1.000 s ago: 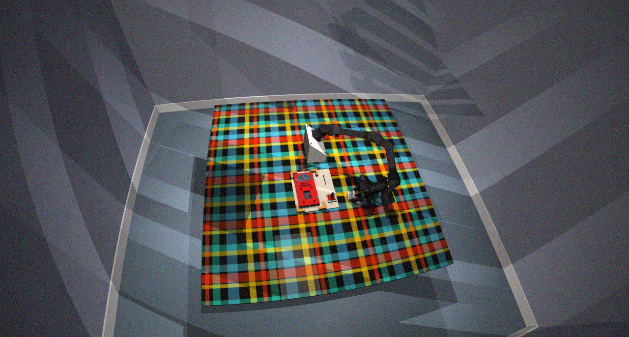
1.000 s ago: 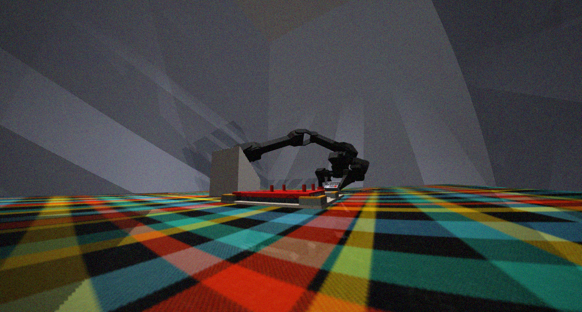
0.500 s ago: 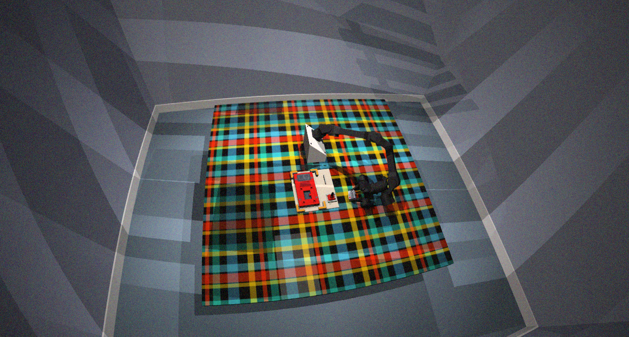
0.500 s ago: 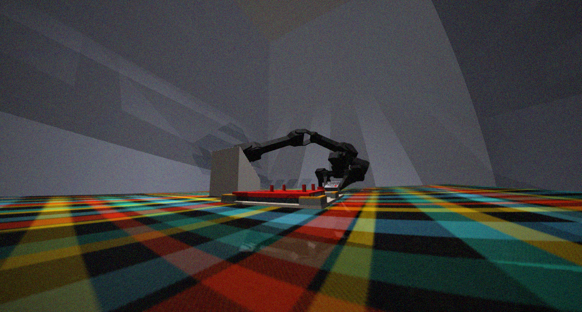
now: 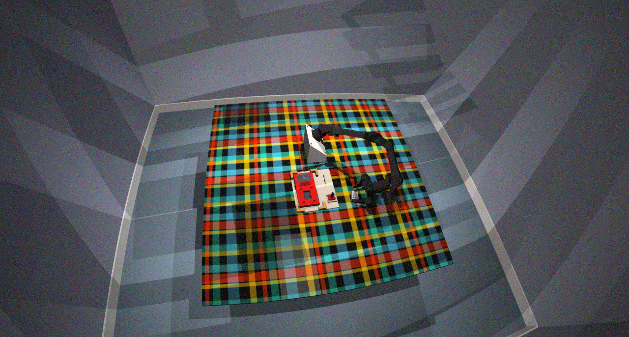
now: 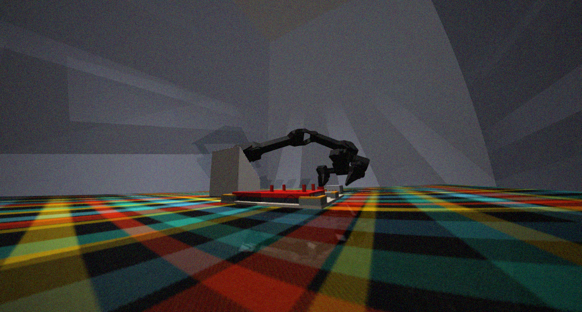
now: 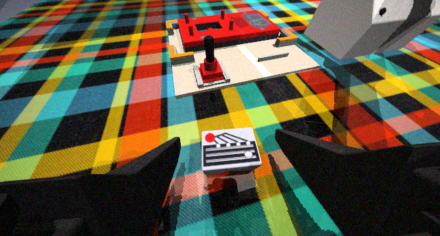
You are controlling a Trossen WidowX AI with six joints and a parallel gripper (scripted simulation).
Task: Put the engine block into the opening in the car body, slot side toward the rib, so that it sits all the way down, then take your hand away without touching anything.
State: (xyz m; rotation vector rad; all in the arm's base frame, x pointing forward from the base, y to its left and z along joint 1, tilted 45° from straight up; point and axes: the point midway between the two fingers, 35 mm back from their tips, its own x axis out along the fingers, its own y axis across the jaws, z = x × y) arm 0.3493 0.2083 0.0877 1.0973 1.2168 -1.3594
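The engine block lies 20 mm below my gripper tip and 10 mm to the left of it.
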